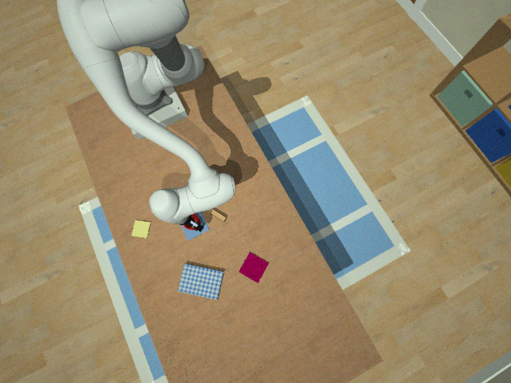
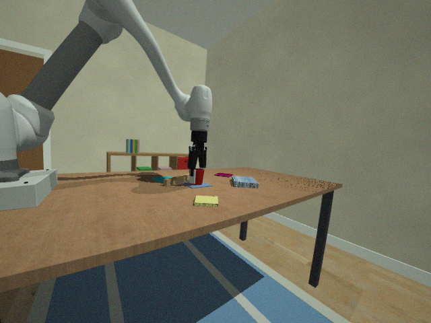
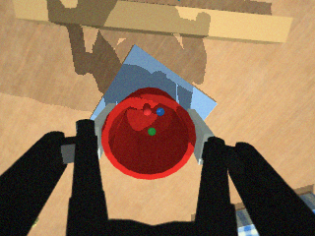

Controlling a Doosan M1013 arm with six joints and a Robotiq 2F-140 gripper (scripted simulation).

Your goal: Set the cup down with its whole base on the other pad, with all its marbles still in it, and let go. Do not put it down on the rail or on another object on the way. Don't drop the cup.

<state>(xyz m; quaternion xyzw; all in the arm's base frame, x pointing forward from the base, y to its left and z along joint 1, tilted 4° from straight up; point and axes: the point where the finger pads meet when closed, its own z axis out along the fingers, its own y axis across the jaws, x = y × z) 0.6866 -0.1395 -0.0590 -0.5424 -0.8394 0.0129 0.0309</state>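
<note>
Right now the red cup is 20 mm below my hand. From my hand the other things lie so: green marble (10 mm ahead, 10 mm to the right, 20 mm below); blue marble (10 mm to the left, 20 mm below); red marble (10 mm behind, 20 mm below).
</note>
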